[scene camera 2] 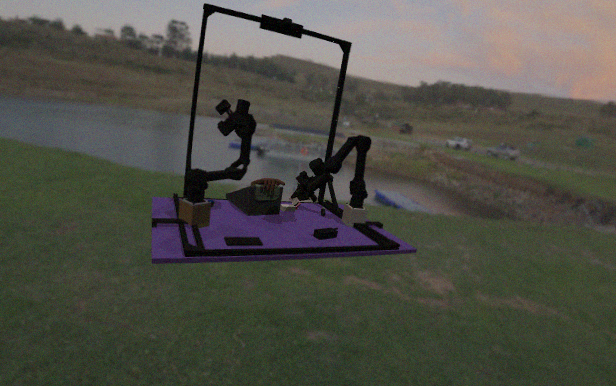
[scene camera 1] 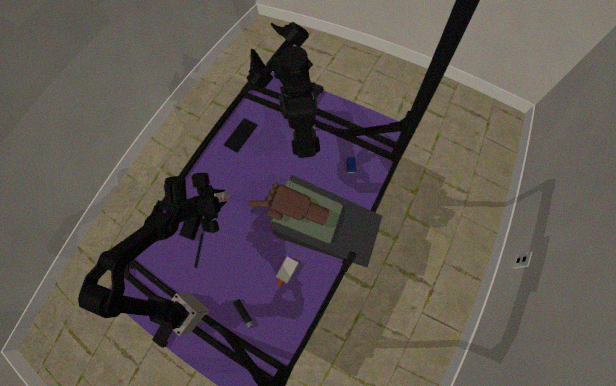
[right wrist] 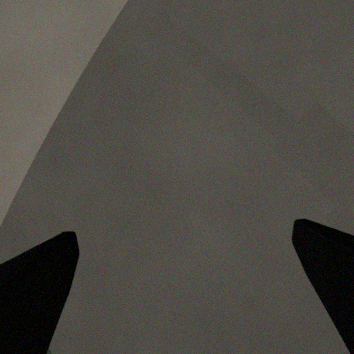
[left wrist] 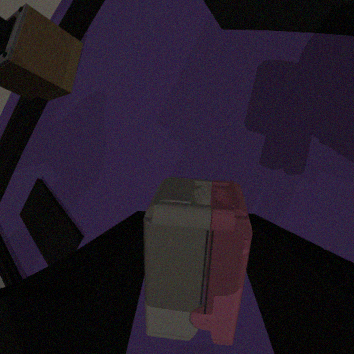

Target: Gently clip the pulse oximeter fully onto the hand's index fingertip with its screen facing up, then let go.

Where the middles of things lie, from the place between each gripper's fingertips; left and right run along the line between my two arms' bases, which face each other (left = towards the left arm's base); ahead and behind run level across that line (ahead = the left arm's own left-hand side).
Scene:
The pulse oximeter (left wrist: pixel 189 237) is 37 cm to the left of my right hand, 35 cm below it and 2 cm ahead of it. The rest, counted from my right hand: dark grey plate (scene camera 1: pixel 357 228) 45 cm below, 32 cm behind, 27 cm to the left.
Right now my left hand is 10 mm short of the pulse oximeter and 10 mm to the right of it. Also, from my left hand: dark grey plate: 330 mm behind, 90 mm to the right, 100 mm below.

